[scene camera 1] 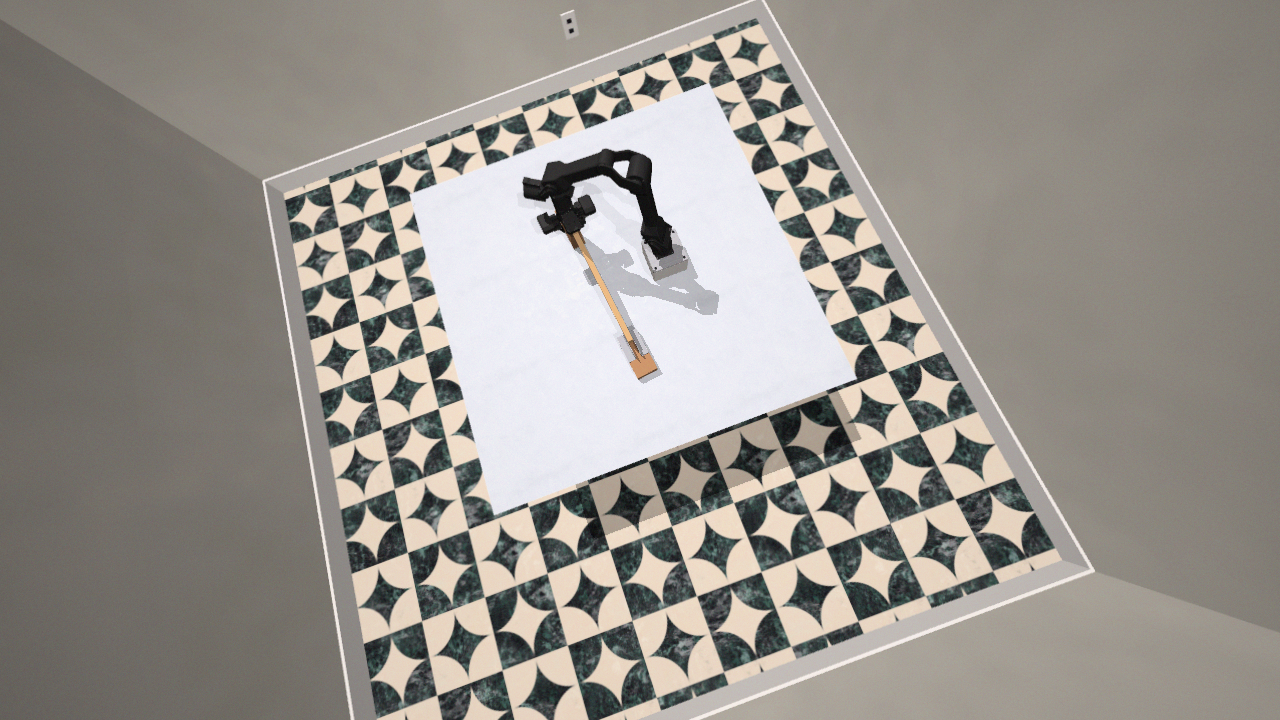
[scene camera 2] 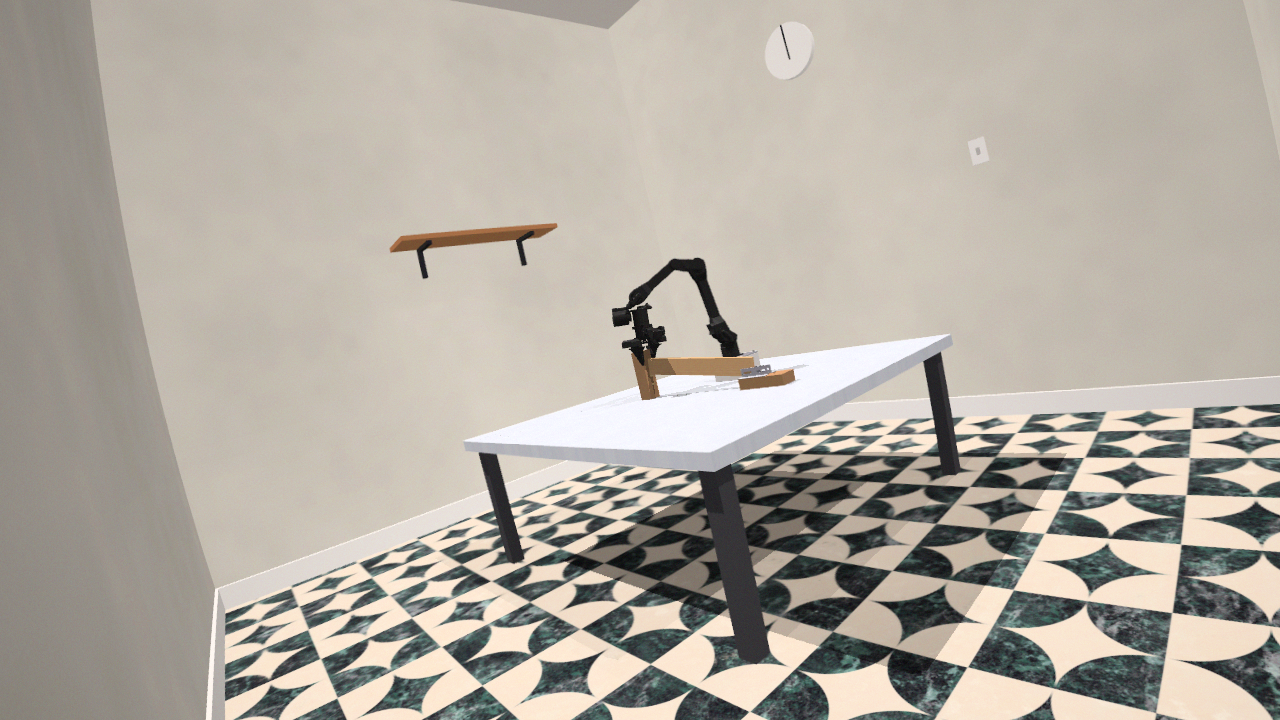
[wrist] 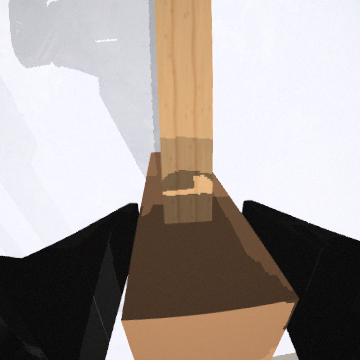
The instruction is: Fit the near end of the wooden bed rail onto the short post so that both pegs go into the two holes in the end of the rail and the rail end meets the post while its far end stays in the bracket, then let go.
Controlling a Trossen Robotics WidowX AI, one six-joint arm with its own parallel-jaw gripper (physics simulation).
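Places are measured from the arm's base along level axes (x left, y back, z up), in metres.
Pixels of known places: gripper, fingertip midpoint: [scene camera 2: 648, 364] [wrist: 190, 209]; arm's base, origin of the base link: [scene camera 1: 662, 248].
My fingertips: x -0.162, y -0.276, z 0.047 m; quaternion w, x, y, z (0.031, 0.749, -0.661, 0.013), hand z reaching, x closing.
Observation:
For each thing: its top centre in the pictures, then the offset to it from my fingertips. Level surfaces: height alone.
- metal bracket, middle of its top: [scene camera 2: 755, 366] [scene camera 1: 631, 343] dz -0.062, dx +0.444, dy +0.064 m
- orange-brown wooden block, middle of its top: [scene camera 2: 765, 374] [scene camera 1: 636, 353] dz -0.091, dx +0.474, dy +0.068 m
- white table, its level: dz -0.127 m
The wooden bed rail [scene camera 1: 608, 295] [scene camera 2: 702, 366] [wrist: 185, 90] runs level from the post to the metal bracket [scene camera 2: 756, 369], where its far end sits. The short post [scene camera 2: 648, 386] [wrist: 200, 270] stands upright on the table, a darker brown block in the wrist view. The rail's near end is against the post's inner face; any small gap is too fine to tell. The pegs and holes are hidden. My gripper [scene camera 1: 572, 231] [scene camera 2: 641, 353] [wrist: 190, 209] points down over the post's top, with a finger against each side, shut on the post.
An orange-brown wooden block [scene camera 1: 642, 367] [scene camera 2: 768, 380] lies at the bracket end. The arm's grey base [scene camera 1: 667, 259] stands beside the rail on the white table [scene camera 1: 537, 420] [scene camera 2: 608, 438]. The arm arches above the table. A wall shelf [scene camera 2: 474, 237] is in the background.

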